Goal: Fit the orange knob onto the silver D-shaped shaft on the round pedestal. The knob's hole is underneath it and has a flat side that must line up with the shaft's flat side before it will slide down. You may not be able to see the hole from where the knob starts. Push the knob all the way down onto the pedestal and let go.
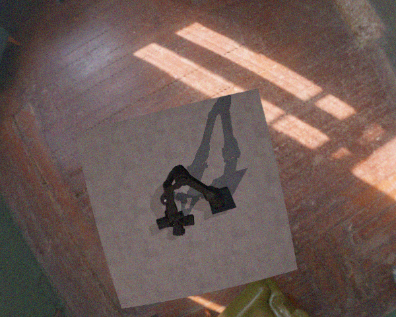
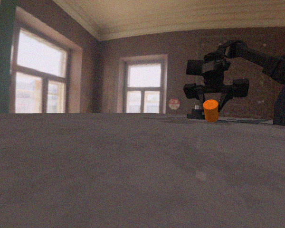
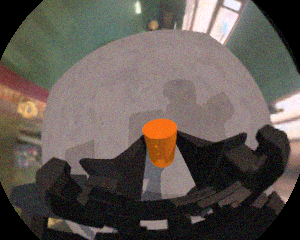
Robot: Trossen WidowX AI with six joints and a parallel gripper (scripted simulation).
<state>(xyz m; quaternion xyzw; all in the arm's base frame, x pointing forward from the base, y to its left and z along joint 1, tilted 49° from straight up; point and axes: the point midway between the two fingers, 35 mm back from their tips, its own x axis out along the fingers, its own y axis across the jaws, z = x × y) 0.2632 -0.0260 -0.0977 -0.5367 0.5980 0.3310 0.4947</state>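
Now: the round pedestal 180 mm to the right of my gripper tip and 40 mm ahead of it. The rest, counted from my gripper tip: orange knob: 10 mm above.
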